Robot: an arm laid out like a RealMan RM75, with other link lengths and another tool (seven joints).
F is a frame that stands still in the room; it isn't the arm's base.
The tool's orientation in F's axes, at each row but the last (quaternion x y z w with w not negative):
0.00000, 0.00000, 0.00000, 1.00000
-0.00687, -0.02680, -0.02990, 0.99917
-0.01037, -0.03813, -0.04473, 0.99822
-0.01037, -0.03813, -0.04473, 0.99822
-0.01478, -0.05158, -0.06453, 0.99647
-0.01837, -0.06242, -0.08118, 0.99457
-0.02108, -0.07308, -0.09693, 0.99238
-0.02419, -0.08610, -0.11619, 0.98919
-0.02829, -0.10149, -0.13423, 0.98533
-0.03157, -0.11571, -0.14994, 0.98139
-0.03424, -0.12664, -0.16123, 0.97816
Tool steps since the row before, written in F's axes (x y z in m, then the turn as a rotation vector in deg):
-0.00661, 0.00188, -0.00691, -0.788, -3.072, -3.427
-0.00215, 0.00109, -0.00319, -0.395, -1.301, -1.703
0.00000, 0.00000, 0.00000, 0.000, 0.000, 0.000
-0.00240, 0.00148, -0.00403, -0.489, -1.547, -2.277
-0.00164, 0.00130, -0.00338, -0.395, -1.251, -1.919
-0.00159, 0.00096, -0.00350, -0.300, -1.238, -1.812
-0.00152, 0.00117, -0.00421, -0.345, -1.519, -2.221
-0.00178, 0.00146, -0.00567, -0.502, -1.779, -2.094
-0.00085, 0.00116, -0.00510, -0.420, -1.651, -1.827
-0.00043, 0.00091, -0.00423, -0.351, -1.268, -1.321
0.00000, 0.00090, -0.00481, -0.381, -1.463, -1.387
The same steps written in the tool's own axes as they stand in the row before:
-0.00661, 0.00188, -0.00691, -0.788, -3.072, -3.427
-0.00238, 0.00100, -0.00305, -0.408, -1.302, -1.699
0.00000, 0.00000, 0.00000, 0.000, 0.000, 0.000
-0.00282, 0.00133, -0.00380, -0.524, -1.545, -2.270
-0.00214, 0.00115, -0.00315, -0.432, -1.248, -1.913
-0.00215, 0.00078, -0.00323, -0.327, -1.222, -1.818
-0.00232, 0.00097, -0.00388, -0.379, -1.495, -2.232
-0.00303, 0.00116, -0.00519, -0.448, -1.788, -2.099
-0.00216, 0.00103, -0.00473, -0.348, -1.650, -1.843
-0.00166, 0.00085, -0.00393, -0.274, -1.278, -1.329
-0.00152, 0.00098, -0.00455, -0.259, -1.471, -1.407

